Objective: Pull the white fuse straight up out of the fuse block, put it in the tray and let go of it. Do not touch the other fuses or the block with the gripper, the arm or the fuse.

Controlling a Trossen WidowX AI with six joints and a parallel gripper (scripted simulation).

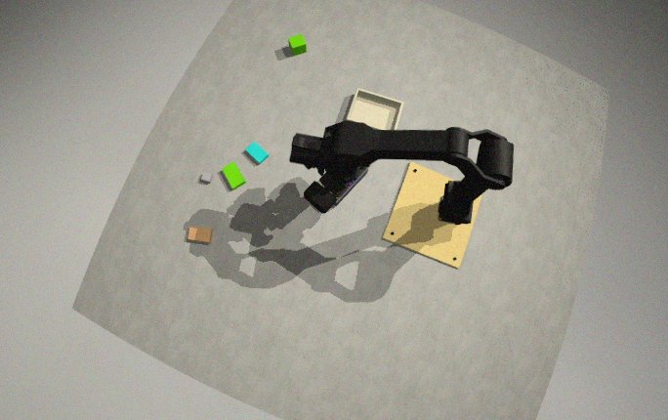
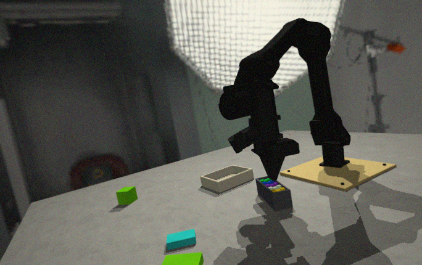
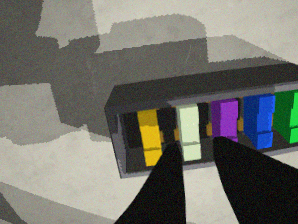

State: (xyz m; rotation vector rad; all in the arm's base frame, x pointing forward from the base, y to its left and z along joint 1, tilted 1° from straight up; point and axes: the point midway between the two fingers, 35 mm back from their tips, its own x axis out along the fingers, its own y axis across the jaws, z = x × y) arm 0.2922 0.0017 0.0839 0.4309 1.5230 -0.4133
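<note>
Right now my gripper tip is 3 cm above the white fuse. Also, from my gripper tip: cyan block: 23 cm ahead, 5 cm to the right, 5 cm below; beige tray: 22 cm to the right, 5 cm below, 5 cm behind; green block: 27 cm ahead, 5 cm below, 2 cm to the left.
</note>
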